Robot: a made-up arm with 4 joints.
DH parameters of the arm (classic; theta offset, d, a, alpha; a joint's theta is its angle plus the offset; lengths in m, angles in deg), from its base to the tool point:
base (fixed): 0 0.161 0 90
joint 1: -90 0.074 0.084 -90
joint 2: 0 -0.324 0.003 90
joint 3: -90 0.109 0.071 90
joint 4: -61.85 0 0.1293 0
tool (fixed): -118.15 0.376 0 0
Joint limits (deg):
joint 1: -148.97..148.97
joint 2: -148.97..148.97
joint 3: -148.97..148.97
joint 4: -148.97..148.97
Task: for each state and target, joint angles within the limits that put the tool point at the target. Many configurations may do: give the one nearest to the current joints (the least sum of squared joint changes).
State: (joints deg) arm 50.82 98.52 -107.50 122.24
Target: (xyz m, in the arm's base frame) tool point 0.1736 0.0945 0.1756
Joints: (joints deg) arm 63.89 131.88 -127.51 85.67
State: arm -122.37 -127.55 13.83 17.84
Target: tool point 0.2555 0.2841 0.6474
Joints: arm -135.17 -109.76 2.59 32.17
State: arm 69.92 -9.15 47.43 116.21
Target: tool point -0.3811 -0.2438 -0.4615
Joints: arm 61.29 -15.50 55.89 103.82
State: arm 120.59 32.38 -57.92 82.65
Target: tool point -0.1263 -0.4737 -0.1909
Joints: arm 88.50 41.76 -22.31 87.15
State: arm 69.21 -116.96 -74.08 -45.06
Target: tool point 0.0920 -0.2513 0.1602
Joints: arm 83.27 -91.07 -120.92 -50.30
